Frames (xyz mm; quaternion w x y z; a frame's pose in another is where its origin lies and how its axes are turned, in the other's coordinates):
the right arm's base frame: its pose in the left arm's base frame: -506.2 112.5 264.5 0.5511 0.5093 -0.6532 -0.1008
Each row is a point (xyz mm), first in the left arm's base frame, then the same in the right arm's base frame.
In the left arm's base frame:
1: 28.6 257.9 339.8
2: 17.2 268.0 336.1
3: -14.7 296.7 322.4
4: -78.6 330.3 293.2
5: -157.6 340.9 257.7
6: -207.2 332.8 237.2
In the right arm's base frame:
1: 1.1 -177.2 -530.5
2: -10.5 -168.8 -524.1
3: -45.2 -147.4 -505.1
4: -97.4 -116.7 -456.1
5: -137.5 -92.7 -382.4
6: -150.2 -83.1 -330.5

